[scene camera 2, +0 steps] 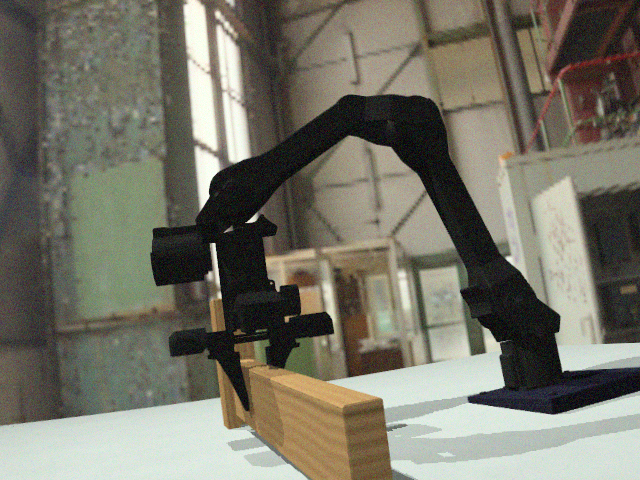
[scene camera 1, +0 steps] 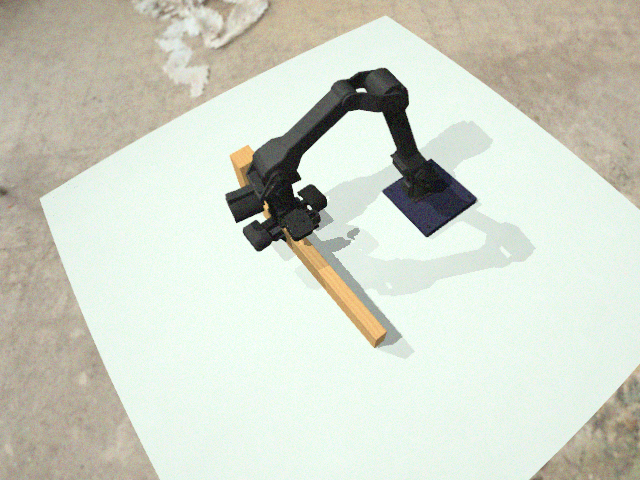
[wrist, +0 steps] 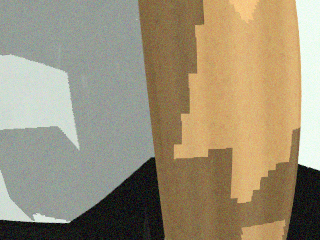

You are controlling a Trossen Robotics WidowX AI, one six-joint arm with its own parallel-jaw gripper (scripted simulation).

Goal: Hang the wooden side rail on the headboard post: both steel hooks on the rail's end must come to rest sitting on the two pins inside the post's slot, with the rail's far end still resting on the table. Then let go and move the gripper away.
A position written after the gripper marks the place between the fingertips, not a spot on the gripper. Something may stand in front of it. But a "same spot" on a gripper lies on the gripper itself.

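Scene camera 2 shows the gripper and a wooden side rail. The gripper is also visible in scene camera 1 (290,236), and that camera shows the wooden side rail as well. In the wrist view the gripper appears again, and the wooden side rail is seen in the wrist view (224,91). On the wooden side rail, (scene camera 2: 309,421) and (scene camera 1: 352,314) are the same spot. On the gripper, (scene camera 2: 276,367) and (wrist: 136,201) are likewise the same spot.
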